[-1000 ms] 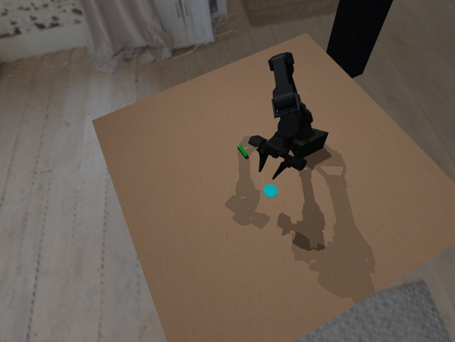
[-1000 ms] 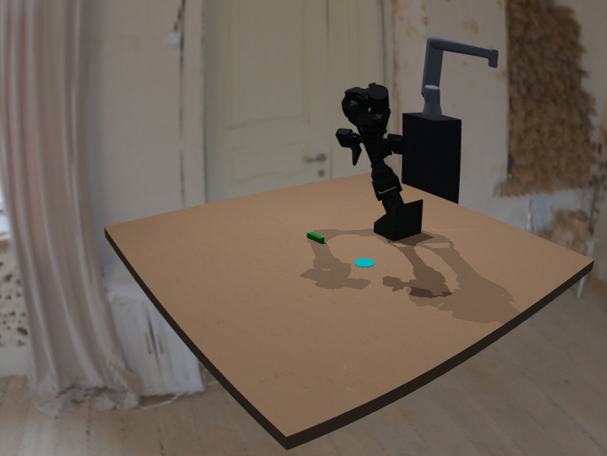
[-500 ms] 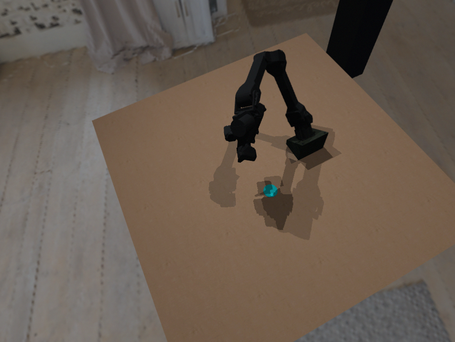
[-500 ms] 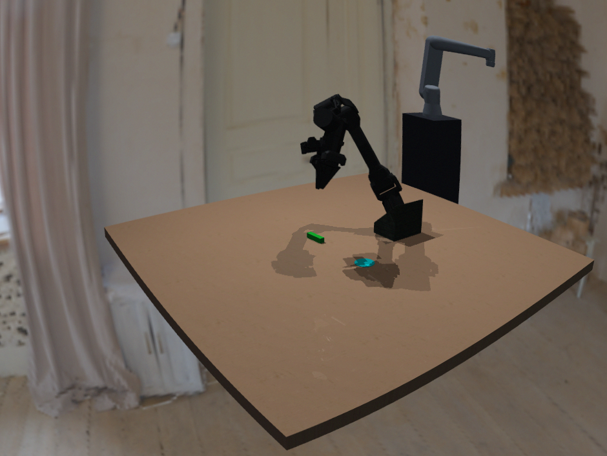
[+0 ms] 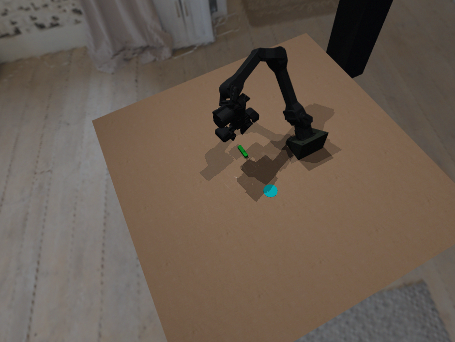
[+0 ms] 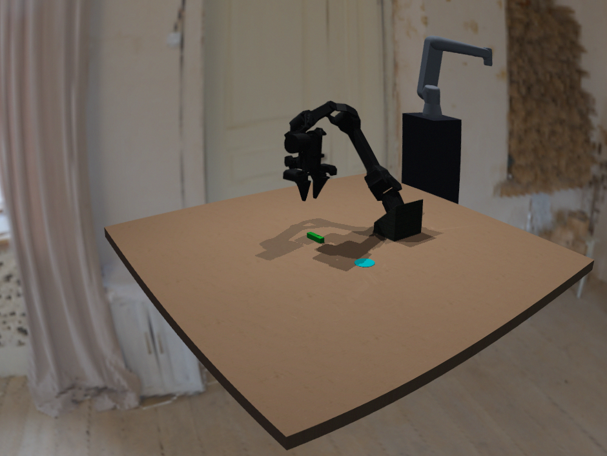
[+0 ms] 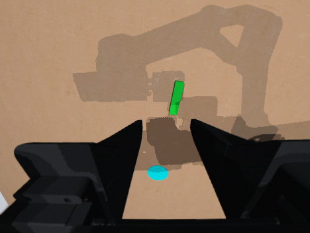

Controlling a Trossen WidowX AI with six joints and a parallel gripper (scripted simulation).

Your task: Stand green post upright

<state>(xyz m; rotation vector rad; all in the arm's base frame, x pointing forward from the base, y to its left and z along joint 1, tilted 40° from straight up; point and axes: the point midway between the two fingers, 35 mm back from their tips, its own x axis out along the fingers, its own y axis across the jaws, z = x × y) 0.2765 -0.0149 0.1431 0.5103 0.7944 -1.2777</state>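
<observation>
My gripper tip is now 20 mm past the green post and 130 mm above it. Also, from my gripper tip: cyan circle 40 mm behind, 230 mm to the left, 140 mm below.
</observation>
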